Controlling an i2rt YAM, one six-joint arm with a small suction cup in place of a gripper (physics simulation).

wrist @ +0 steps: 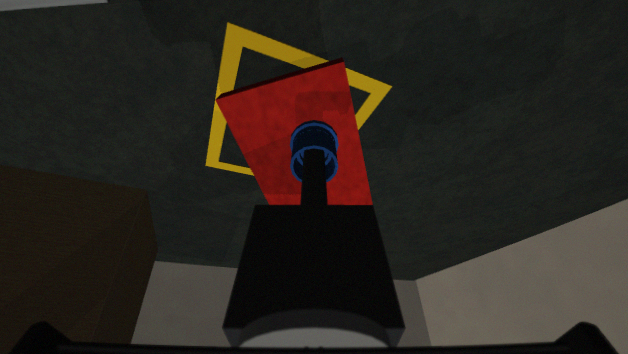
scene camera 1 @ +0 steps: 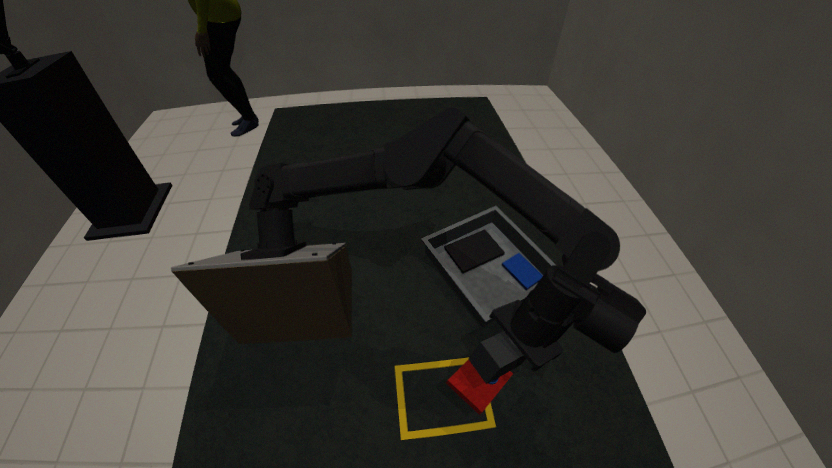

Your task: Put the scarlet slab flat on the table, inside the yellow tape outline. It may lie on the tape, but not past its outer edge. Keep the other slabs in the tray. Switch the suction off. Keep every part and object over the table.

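Frame: origin at the arm's base, x left, y back, z up, level; centimetres.
Where they show: hand, its tool point: (wrist: 314,135); arm's base, origin of its link: (scene camera 1: 278,252).
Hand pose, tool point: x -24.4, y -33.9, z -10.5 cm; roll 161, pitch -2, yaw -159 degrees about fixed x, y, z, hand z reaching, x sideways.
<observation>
Things, the pixels of their top centre, and the offset from my tool point. Level surfaces: height alone.
- scarlet slab, centre of its top: (wrist: 306,186) (scene camera 1: 483,373) dx +0.2, dy +1.2, dz +3.2 cm
- tray, centre of its top: (scene camera 1: 491,255) dx +27.2, dy -9.3, dz -2.0 cm
- dark slab, centre of its top: (scene camera 1: 474,249) dx +32.5, dy -7.3, dz -5.8 cm
- blue slab, centre of its top: (scene camera 1: 523,269) dx +24.8, dy -17.1, dz -5.8 cm
- dark table top, height of its surface: dz -7.0 cm
The scarlet slab (scene camera 1: 470,386) (wrist: 280,115) hangs from my suction cup (scene camera 1: 493,380) (wrist: 314,152), which is on its upper face. The slab is above the table and turned relative to the yellow tape outline (scene camera 1: 399,401) (wrist: 223,80). In the scene view it covers the outline's right side and upper right corner. In the wrist view it hides parts of the outline, and the slab's near end is hidden behind my black tool body. The tray (scene camera 1: 456,284) holds a dark slab (scene camera 1: 474,250) and a blue slab (scene camera 1: 523,270); its near right part is hidden by my arm.
A brown box (scene camera 1: 279,302) (wrist: 75,250) under the arm's base stands left of the outline in the scene view. The dark table top (scene camera 1: 325,407) (wrist: 475,100) ends at the pale tiled floor. A black pedestal (scene camera 1: 81,145) and a person (scene camera 1: 224,64) are beyond its left side.
</observation>
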